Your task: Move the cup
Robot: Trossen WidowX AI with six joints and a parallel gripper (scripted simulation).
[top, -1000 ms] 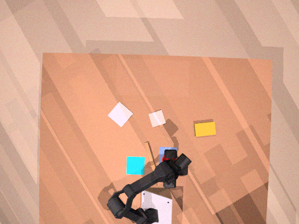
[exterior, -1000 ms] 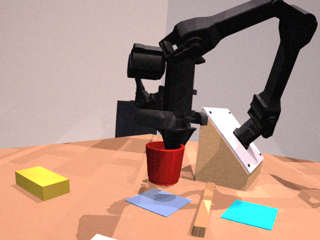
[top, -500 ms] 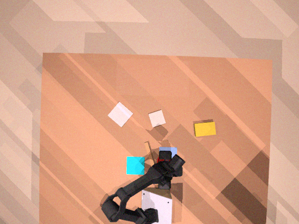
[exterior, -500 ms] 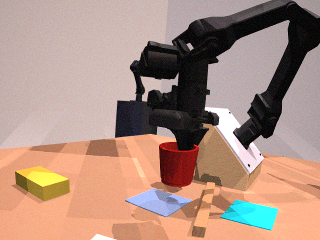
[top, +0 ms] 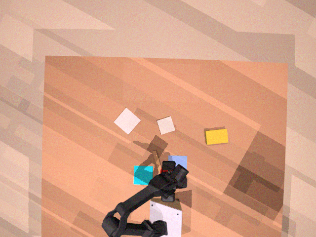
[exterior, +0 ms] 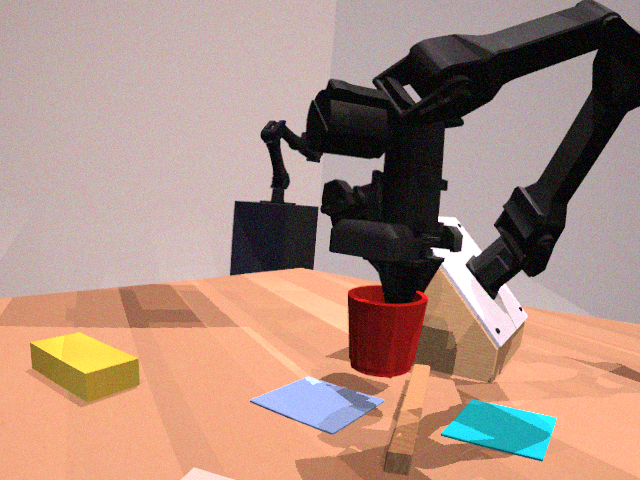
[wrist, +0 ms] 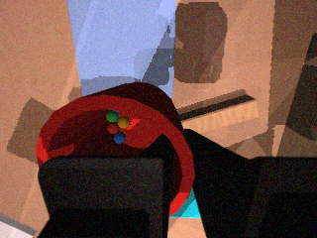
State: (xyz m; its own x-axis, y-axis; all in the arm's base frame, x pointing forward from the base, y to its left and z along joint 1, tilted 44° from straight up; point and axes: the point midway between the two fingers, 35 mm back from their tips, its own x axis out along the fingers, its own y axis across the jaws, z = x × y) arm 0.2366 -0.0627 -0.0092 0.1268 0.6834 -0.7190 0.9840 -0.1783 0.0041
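The cyan pad lies 13 cm to the left of my gripper tip and 9 cm below it. From my gripper tip the other things lie so: red cup 3 cm ahead; thin wooden bar 9 cm below, 3 cm to the left, 2 cm ahead.
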